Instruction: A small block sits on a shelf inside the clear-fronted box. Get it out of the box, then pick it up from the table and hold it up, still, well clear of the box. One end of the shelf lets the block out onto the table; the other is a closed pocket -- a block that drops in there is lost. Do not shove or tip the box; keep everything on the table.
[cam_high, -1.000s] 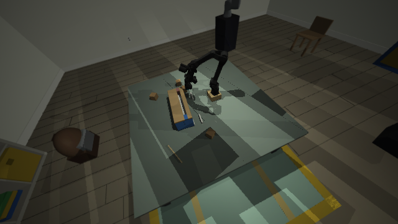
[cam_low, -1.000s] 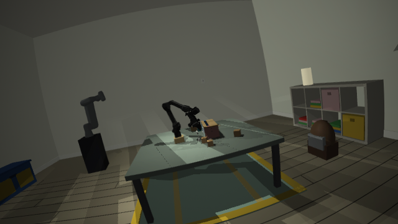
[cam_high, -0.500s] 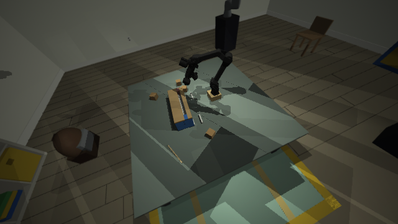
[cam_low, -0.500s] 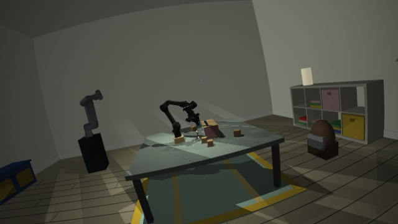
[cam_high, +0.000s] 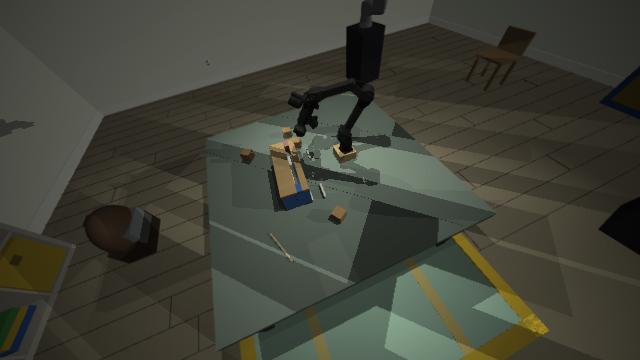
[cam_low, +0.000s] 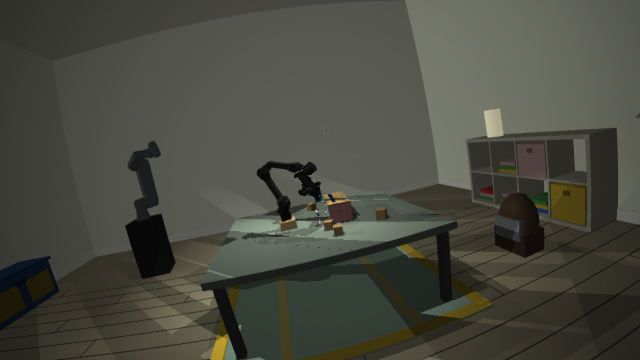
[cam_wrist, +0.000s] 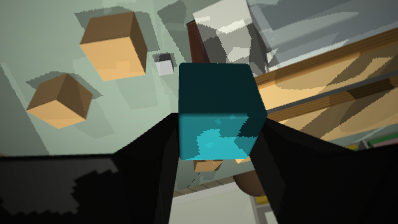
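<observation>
Now: the teal block 1 cm to the left of my gripper tip and 1 cm behind it. From my gripper tip the other things lie so: tan box 15 cm to the left, 11 cm below, 11 cm ahead; then thin stick 47 cm to the left, 36 cm ahead, 17 cm below.
</observation>
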